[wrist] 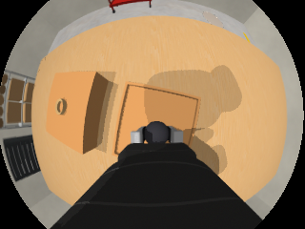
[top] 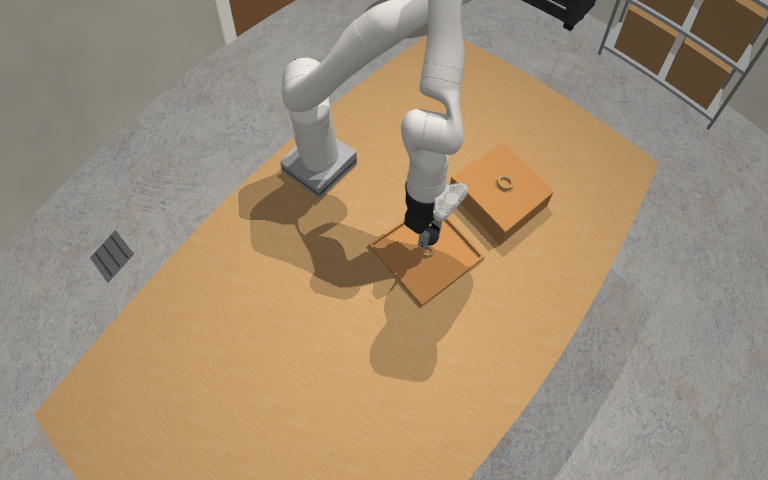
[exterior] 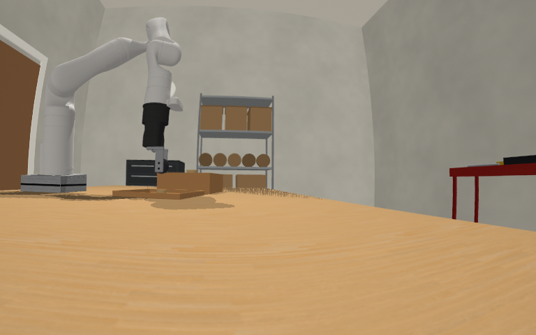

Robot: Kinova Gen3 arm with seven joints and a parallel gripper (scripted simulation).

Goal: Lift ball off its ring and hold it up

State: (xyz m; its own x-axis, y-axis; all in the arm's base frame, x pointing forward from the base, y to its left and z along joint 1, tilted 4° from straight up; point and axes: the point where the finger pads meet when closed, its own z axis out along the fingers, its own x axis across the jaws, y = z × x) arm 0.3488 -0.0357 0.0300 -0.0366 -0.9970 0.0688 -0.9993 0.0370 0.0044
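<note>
Right now the dark ball is right at my hand. Also, from my hand: brown stand: 24 cm to the left, 6 cm ahead, 3 cm below; then shallow tray: 7 cm below.
</note>
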